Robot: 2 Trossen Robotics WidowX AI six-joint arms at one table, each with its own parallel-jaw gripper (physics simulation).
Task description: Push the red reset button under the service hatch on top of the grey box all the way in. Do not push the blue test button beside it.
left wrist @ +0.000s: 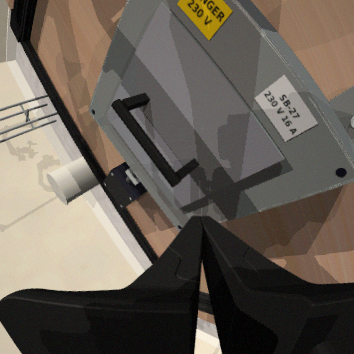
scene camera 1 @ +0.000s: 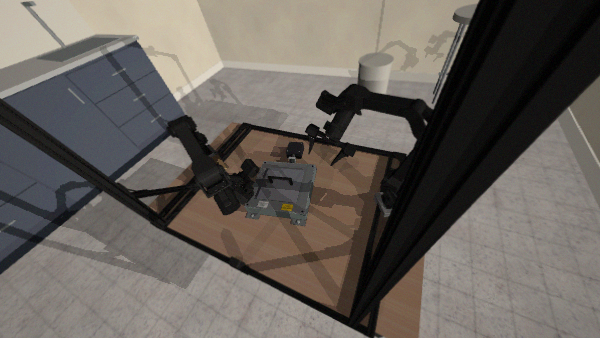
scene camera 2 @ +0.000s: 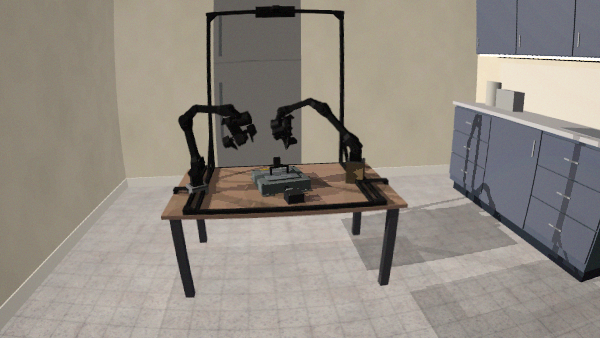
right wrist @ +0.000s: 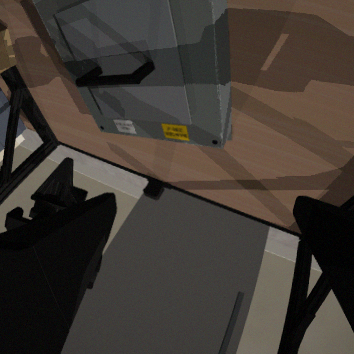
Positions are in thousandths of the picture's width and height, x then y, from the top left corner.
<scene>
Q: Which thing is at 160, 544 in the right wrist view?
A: The left gripper.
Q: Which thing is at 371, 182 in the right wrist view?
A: A service hatch.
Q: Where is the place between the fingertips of the right gripper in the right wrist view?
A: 583, 575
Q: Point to a service hatch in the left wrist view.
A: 530, 355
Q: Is the right gripper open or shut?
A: Open.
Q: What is the right gripper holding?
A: Nothing.
</scene>
